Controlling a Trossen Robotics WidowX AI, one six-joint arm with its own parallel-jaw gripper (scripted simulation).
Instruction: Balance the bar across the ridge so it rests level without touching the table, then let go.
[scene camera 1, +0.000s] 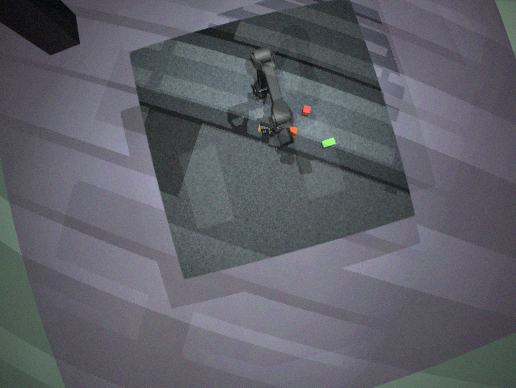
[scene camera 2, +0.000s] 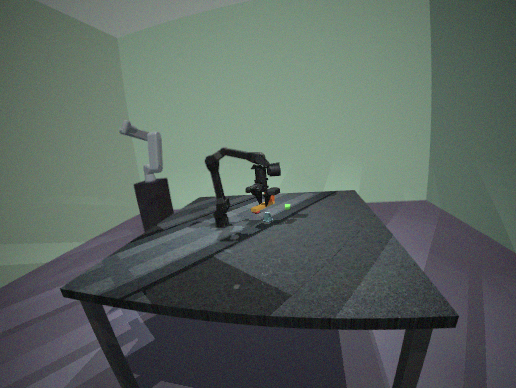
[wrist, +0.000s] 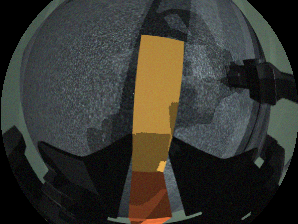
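Observation:
There is an orange bar in my grip, carried by my gripper (wrist: 150, 139).

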